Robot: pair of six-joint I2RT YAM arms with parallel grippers.
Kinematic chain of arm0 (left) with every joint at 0, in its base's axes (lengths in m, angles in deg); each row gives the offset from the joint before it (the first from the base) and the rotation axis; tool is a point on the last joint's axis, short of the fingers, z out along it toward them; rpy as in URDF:
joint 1: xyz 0 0 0.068 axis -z
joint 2: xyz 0.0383 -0.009 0.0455 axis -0.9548 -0.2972 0
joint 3: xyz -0.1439 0.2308 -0.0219 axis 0.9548 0.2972 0
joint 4: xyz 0.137 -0.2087 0.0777 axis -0.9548 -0.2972 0
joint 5: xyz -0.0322 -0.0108 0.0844 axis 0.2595 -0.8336 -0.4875
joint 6: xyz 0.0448 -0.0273 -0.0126 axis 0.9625 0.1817 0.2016
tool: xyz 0 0 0 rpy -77.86 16.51 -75.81
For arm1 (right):
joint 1: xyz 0 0 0.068 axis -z
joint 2: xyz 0.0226 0.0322 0.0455 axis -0.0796 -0.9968 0
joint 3: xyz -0.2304 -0.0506 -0.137 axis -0.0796 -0.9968 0
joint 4: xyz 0.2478 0.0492 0.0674 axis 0.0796 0.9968 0
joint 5: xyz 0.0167 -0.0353 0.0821 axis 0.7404 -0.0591 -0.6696
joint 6: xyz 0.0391 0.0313 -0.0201 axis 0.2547 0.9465 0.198
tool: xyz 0 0 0 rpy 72.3 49.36 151.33
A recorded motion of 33 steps. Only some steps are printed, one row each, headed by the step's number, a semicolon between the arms.
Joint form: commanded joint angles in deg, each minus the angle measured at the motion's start. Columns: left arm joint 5, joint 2, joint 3, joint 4, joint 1, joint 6; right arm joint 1, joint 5, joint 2, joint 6, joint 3, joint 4.
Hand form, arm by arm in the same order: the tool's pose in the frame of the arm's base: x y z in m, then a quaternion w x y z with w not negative. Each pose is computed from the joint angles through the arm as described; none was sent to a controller.
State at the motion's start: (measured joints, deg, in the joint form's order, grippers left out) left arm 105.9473 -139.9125 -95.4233 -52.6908 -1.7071 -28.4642; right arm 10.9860 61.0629 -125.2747 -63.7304 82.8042 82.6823
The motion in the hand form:
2: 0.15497 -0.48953 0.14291 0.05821 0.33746 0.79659 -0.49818; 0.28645 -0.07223 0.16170 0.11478 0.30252 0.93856 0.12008
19: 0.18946 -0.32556 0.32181 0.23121 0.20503 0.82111 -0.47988; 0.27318 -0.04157 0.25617 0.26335 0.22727 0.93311 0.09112
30: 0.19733 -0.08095 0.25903 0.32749 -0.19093 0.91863 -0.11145; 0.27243 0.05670 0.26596 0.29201 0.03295 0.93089 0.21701
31: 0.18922 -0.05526 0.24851 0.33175 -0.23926 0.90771 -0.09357; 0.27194 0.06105 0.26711 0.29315 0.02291 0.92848 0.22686
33: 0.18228 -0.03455 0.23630 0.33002 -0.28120 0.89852 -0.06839; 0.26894 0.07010 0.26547 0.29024 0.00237 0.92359 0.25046
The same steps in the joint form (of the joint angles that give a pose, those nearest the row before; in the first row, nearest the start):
2: 1.28 2.69 0.72 -0.86 -0.60 0.85; 0.18 0.29 -0.73 -0.83 2.00 0.11
19: -11.17 43.36 18.28 -15.79 -12.89 0.23; -5.87 5.47 15.35 -2.50 6.41 3.11
30: -40.28 74.13 47.81 -40.76 -46.89 -2.23; -25.21 -3.12 17.73 -2.68 4.47 -4.89
31: -40.37 78.16 52.00 -40.77 -52.75 -2.40; -26.00 -4.01 17.82 -2.68 4.47 -5.42
33: -40.98 80.74 55.54 -40.95 -58.06 -2.23; -27.67 -6.29 18.16 -2.51 3.51 -6.91

